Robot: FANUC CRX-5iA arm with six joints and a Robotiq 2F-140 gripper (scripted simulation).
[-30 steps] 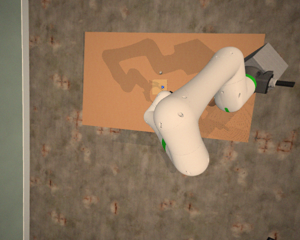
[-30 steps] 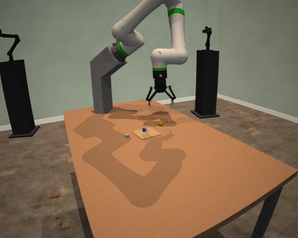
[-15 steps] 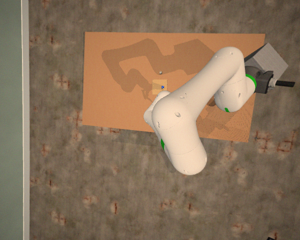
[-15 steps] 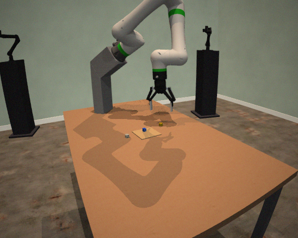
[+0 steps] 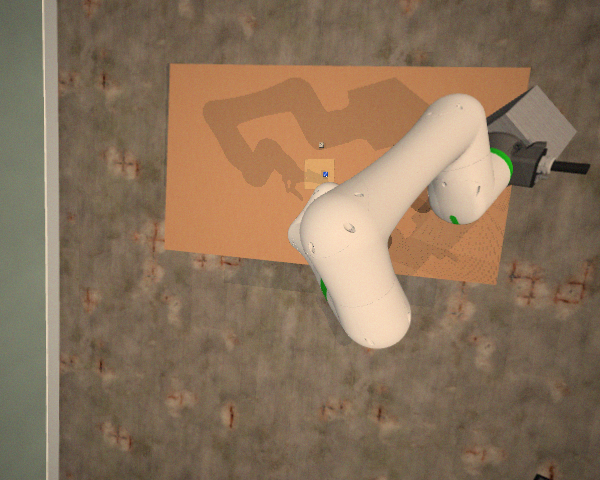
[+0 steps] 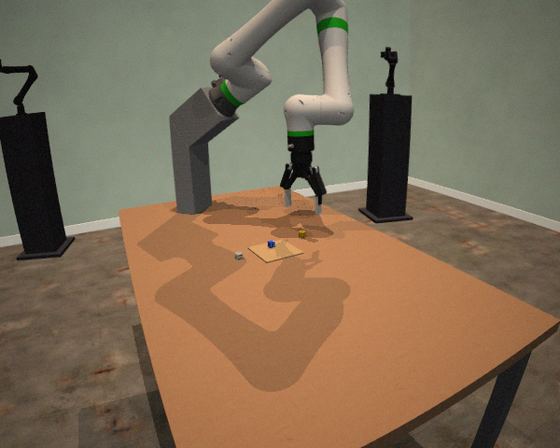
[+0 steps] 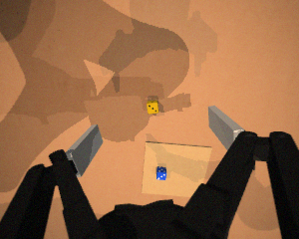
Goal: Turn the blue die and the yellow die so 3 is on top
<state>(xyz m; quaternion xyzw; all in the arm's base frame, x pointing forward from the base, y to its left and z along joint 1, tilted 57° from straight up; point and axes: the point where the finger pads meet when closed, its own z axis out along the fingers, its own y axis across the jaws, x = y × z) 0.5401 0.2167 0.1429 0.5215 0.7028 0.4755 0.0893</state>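
The yellow die is 100 mm below my hand. The rest, counted from my hand: blue die (80 mm ahead, 130 mm to the right, 100 mm below); then white die (140 mm ahead, 250 mm to the right, 100 mm below); then tan mat (110 mm ahead, 130 mm to the right, 110 mm below).
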